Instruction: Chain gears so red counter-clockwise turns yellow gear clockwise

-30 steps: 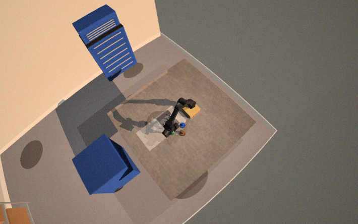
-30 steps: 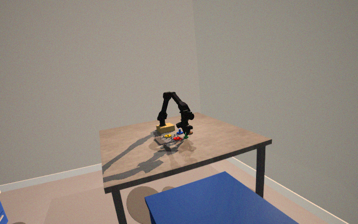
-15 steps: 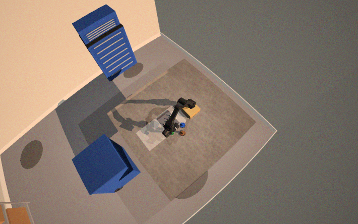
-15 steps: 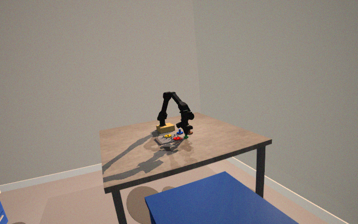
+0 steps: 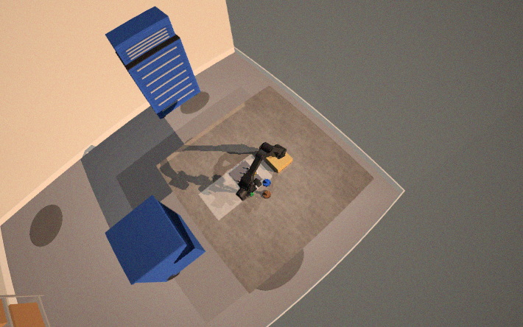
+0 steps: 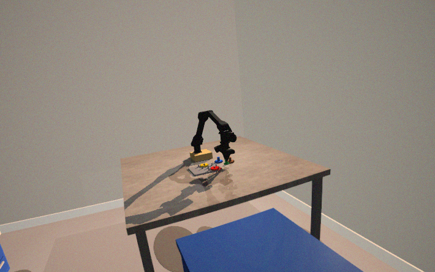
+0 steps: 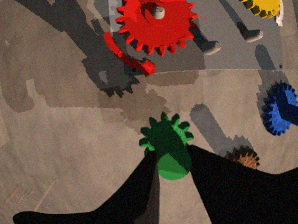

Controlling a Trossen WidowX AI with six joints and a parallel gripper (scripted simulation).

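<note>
The red gear lies 9 cm to the right of my gripper tip, 4 cm below it and 1 cm ahead of it. Also, from my gripper tip: green gear (1 cm below); blue gear (15 cm behind, 4 cm below, 3 cm to the right); brown gear (10 cm behind, 6 cm to the left, 4 cm below).
</note>
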